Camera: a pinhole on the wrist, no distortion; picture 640 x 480 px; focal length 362.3 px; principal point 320.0 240.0 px. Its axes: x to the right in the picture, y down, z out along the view. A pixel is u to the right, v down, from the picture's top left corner.
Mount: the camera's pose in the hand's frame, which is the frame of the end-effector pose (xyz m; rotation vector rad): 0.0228 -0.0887 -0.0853 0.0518 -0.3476 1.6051
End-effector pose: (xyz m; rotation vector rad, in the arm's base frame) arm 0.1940 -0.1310 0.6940 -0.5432 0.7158 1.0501
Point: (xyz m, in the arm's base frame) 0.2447 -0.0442 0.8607
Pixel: 514.0 279.0
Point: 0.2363 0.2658 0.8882
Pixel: 589.5 88.1
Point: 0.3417 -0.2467 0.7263
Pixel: 53.8 452.1
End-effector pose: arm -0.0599 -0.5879 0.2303 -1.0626 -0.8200 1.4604
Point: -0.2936 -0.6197 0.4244
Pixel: 416.1 255.8
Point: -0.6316 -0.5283 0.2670
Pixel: 589.9 134.7
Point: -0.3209 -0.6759 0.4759
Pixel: 392.3 301.6
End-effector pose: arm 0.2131 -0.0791 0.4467 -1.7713 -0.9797 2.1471
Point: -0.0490 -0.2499 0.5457
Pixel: 508.4 281.3
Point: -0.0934 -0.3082 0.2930
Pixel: outside the picture
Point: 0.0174 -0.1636 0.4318
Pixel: 577.2 160.7
